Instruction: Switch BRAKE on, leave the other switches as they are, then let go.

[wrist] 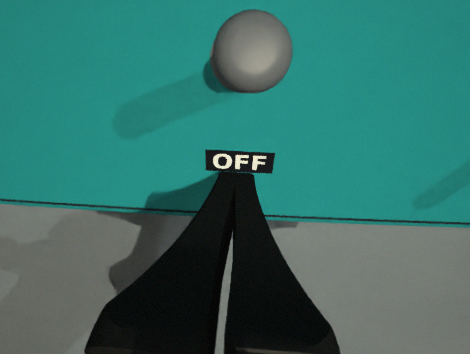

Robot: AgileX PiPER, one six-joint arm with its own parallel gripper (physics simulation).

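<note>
A grey rounded switch lever [252, 51] stands out from the teal panel [350, 100] at the top middle of the wrist view, seen nearly end-on. A black label reading OFF [240, 161] is on the panel below it. The name BRAKE does not show, so I cannot tell from this view which switch this is. My gripper [235, 190] is shut with nothing between its fingertips. The tips are at the lower edge of the OFF label in the view, below the lever and apart from it.
The panel's lower edge runs across the view behind my fingers, with a grey surface [390, 280] below it. A slanting shadow lies on the panel at the right edge. Shadows of the gripper fall on the panel and the grey surface at the left.
</note>
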